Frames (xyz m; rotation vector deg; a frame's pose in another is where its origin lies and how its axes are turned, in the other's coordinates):
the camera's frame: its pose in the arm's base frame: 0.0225 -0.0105 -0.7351 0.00 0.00 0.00
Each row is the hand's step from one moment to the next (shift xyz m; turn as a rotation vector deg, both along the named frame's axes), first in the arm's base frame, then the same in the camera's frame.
Working: the arm's base frame: its pose in the camera's frame: -0.0225 0.0105 0.7351 0.00 0.00 0.00

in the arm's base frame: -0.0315 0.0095 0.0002 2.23 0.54 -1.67
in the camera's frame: -0.0315 0.0095 0.0002 2.23 0.54 -1.67
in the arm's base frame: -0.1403 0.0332 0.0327 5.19 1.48 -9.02
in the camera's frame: -0.1403 0.0332 0.0327 5.19 1.48 -9.02
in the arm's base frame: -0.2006 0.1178 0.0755 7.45 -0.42 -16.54
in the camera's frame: -0.2006 0.1178 0.0755 7.45 -0.42 -16.54
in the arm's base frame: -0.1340 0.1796 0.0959 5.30 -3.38 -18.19
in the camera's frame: -0.1340 0.1796 0.0959 5.30 -3.38 -18.19
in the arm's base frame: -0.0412 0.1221 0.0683 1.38 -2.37 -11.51
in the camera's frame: -0.0412 0.1221 0.0683 1.38 -2.37 -11.51
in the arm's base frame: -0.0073 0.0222 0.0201 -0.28 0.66 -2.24
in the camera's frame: -0.0073 0.0222 0.0201 -0.28 0.66 -2.24
